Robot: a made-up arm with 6 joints. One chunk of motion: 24 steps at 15 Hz.
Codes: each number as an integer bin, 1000 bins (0 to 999) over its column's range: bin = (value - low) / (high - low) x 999, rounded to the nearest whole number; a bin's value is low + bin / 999 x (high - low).
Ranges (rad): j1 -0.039..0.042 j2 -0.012..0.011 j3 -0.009..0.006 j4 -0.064..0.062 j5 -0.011..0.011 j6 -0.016..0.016
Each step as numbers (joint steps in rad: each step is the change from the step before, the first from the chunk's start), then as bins.
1 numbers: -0.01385 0.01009 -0.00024 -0.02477 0.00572 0.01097
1 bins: 310 959 583 311 759 842
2 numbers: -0.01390 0.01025 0.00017 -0.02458 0.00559 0.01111
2 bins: 310 966 611 313 753 846
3 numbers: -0.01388 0.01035 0.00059 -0.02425 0.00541 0.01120
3 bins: 310 971 639 315 745 849
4 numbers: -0.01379 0.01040 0.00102 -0.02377 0.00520 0.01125
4 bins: 311 973 667 319 736 851
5 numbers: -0.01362 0.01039 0.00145 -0.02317 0.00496 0.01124
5 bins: 313 973 696 324 725 850
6 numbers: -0.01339 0.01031 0.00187 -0.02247 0.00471 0.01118
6 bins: 316 969 724 329 713 849
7 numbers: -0.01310 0.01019 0.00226 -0.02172 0.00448 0.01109
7 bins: 319 964 750 335 703 846
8 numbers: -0.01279 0.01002 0.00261 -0.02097 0.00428 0.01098
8 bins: 323 956 773 341 694 842
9 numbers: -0.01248 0.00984 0.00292 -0.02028 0.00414 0.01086
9 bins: 327 949 794 347 687 839
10 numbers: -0.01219 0.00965 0.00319 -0.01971 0.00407 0.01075
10 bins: 331 940 812 351 684 835
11 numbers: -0.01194 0.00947 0.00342 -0.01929 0.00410 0.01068
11 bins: 334 933 827 354 686 833
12 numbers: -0.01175 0.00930 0.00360 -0.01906 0.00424 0.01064
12 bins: 336 925 839 356 692 832
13 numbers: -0.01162 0.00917 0.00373 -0.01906 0.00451 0.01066
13 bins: 338 920 848 356 704 832
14 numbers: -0.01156 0.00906 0.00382 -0.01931 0.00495 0.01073
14 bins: 338 915 854 354 724 834
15 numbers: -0.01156 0.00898 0.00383 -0.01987 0.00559 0.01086
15 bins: 338 911 854 350 753 839
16 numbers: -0.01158 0.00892 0.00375 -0.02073 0.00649 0.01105
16 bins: 338 909 849 343 794 844
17 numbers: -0.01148 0.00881 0.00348 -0.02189 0.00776 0.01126
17 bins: 339 904 831 334 852 851
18 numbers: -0.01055 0.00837 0.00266 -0.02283 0.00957 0.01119
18 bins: 351 885 777 326 934 849
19 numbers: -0.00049 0.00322 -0.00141 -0.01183 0.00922 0.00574
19 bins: 475 661 505 414 918 679
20 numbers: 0.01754 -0.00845 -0.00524 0.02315 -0.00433 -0.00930
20 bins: 697 154 250 691 303 209
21 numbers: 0.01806 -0.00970 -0.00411 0.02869 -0.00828 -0.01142
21 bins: 704 100 326 735 124 143
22 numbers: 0.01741 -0.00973 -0.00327 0.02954 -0.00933 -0.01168
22 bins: 696 99 382 742 76 135
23 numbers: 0.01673 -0.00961 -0.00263 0.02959 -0.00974 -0.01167
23 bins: 687 104 424 742 57 135
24 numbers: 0.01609 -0.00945 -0.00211 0.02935 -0.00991 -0.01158
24 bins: 679 111 459 740 49 138
